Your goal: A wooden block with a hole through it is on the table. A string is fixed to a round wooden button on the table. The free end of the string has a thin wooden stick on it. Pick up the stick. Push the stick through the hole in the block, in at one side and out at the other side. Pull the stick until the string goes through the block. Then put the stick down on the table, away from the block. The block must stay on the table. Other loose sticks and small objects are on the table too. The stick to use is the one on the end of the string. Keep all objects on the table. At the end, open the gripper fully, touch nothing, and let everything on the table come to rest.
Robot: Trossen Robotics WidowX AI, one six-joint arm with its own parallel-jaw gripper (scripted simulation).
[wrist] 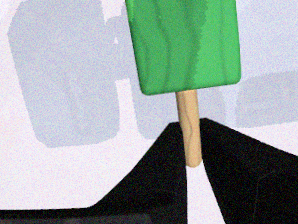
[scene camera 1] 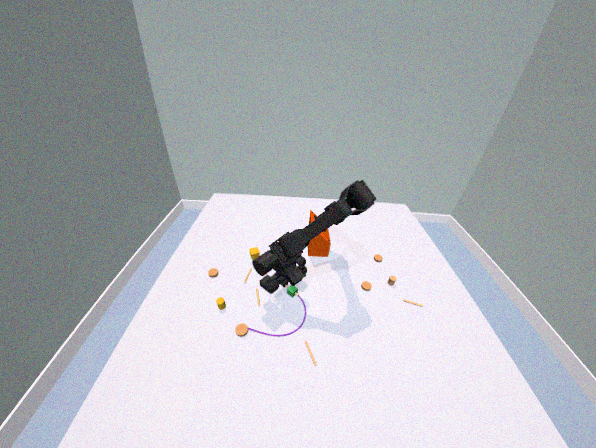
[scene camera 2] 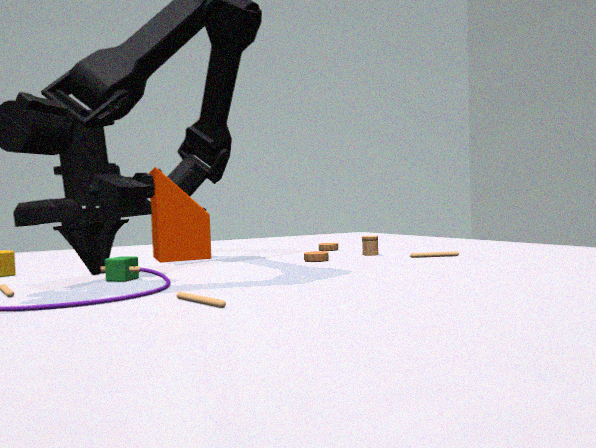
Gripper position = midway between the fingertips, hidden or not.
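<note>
Scene camera 2 shows my gripper (scene camera 2: pixel 99 274). The same gripper is visible in the wrist view (wrist: pixel 188 130) and in scene camera 1 (scene camera 1: pixel 285 286). Also visible: a thin wooden stick (wrist: pixel 187 103) and a green block (scene camera 2: pixel 117 268).
</note>
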